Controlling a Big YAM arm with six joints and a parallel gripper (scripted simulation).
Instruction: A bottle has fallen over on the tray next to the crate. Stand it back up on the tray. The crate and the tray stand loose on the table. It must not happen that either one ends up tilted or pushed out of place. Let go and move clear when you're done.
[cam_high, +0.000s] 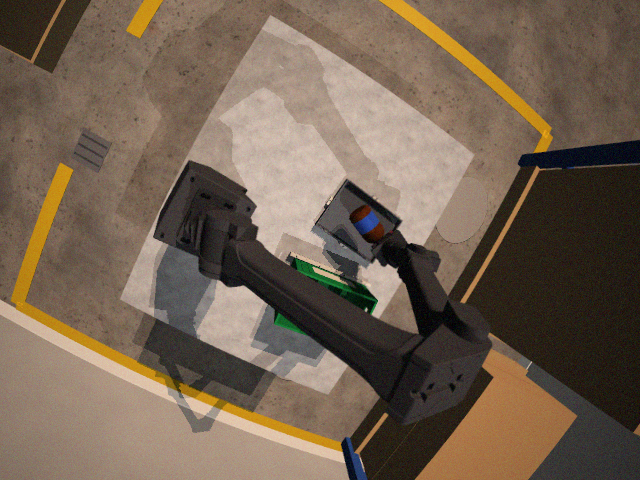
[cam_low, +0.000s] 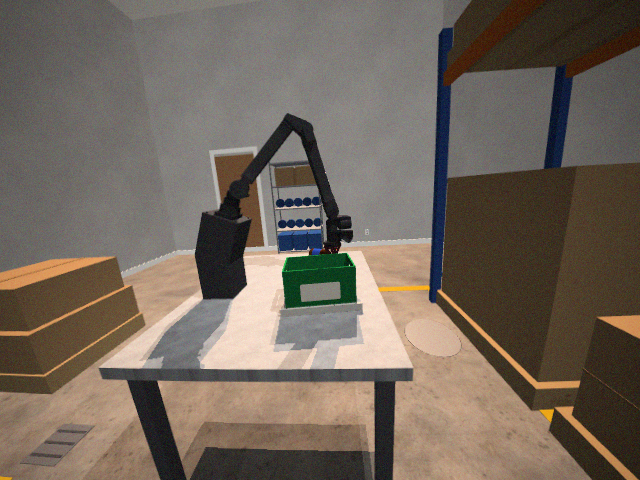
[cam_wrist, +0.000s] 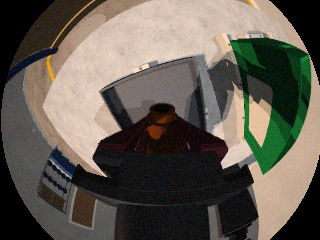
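Right now my hand is 5 cm past the brown bottle and 2 cm to the right of it. Also, from my hand: green crate: 26 cm to the right, 7 cm behind, 2 cm below; grey tray: 10 cm below, 7 cm behind, 3 cm to the left.
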